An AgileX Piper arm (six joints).
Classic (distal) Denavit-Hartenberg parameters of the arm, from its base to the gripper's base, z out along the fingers. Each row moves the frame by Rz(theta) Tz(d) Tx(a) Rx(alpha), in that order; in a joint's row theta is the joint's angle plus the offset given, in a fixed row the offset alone. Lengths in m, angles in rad.
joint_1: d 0.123, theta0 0, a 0, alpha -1.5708
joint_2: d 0, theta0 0.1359, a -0.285, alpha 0
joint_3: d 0, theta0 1.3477, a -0.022, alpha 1.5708
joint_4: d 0.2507, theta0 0, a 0, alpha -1.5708
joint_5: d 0, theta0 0, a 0, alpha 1.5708
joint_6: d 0.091, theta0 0, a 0, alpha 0
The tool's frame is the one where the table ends.
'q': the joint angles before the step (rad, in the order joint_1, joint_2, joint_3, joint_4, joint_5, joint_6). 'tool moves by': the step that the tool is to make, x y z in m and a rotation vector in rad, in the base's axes. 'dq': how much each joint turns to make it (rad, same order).
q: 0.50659, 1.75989, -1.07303, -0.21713, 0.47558, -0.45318
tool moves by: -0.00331, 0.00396, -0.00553, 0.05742, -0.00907, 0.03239
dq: 0.00000, 0.00001, 0.03153, 0.10681, -0.07513, -0.09720
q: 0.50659, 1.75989, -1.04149, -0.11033, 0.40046, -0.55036
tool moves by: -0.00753, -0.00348, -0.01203, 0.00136, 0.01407, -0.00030
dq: -0.00001, -0.00001, 0.05414, 0.00680, -0.04274, -0.00030
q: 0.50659, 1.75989, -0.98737, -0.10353, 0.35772, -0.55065
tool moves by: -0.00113, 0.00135, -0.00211, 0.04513, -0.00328, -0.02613
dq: 0.00000, 0.00000, 0.01536, 0.04839, -0.04032, -0.00270
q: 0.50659, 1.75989, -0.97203, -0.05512, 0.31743, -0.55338
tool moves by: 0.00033, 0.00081, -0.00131, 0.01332, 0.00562, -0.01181
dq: 0.00000, 0.00461, -0.00002, 0.01860, -0.00614, 0.00001
